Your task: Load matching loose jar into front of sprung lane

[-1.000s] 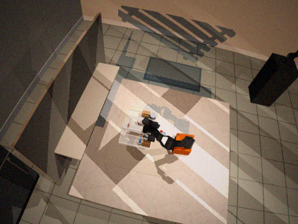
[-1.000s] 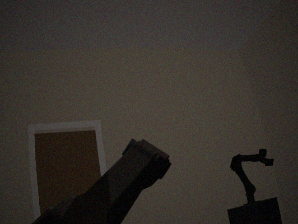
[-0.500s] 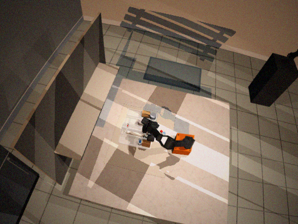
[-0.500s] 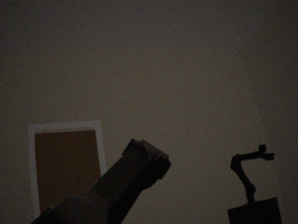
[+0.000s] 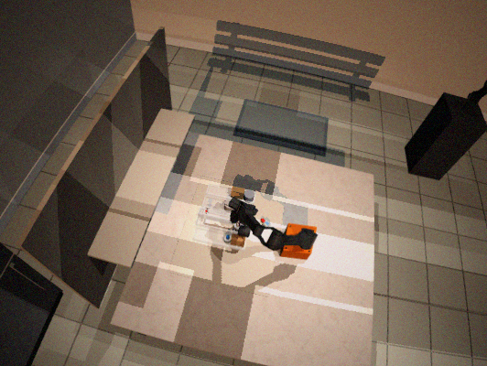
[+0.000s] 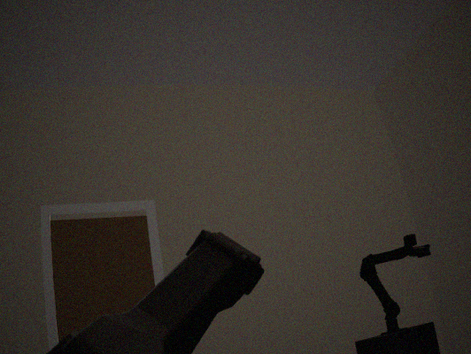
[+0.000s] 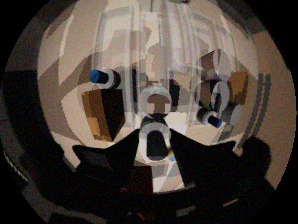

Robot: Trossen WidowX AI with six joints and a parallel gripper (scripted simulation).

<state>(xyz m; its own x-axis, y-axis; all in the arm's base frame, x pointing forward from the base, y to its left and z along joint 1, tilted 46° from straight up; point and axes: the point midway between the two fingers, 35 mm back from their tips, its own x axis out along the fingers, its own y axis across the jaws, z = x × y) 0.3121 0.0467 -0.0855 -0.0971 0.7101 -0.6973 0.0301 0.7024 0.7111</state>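
The clear lane rack is 160 mm ahead of my gripper tip, 30 mm to the right of it and 40 mm below it. The rest, counted from my gripper tip: pale bench (520 mm ahead, 310 mm above).
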